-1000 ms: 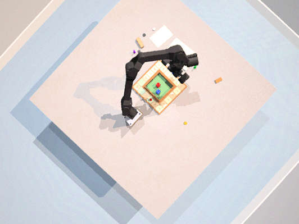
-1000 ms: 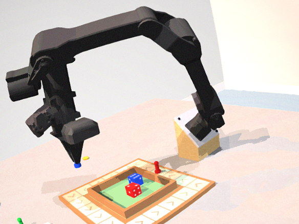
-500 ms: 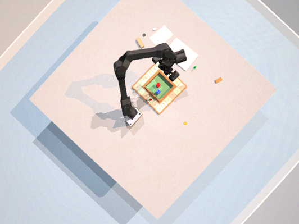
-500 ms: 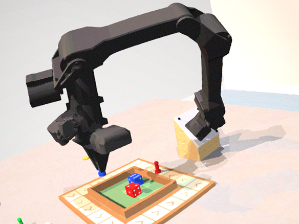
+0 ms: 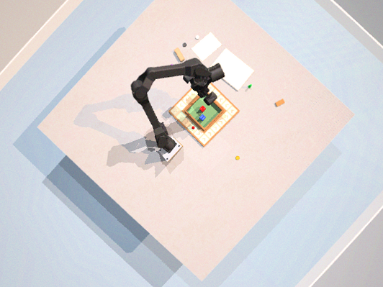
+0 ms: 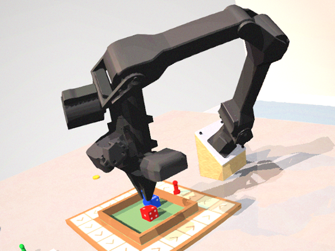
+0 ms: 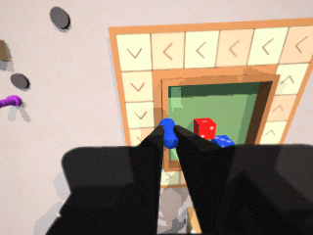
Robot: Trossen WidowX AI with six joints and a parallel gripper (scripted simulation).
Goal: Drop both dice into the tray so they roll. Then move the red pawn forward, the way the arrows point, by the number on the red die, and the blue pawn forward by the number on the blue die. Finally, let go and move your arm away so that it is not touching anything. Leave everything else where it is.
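The green tray lies 5 cm behind my gripper tip, 7 cm to the right of it and 10 cm below it. Round my gripper tip: blue pawn 1 cm above; red pawn 16 cm behind, 8 cm to the right, 8 cm below; purple pawn 4 cm ahead, 22 cm to the left, 9 cm below.
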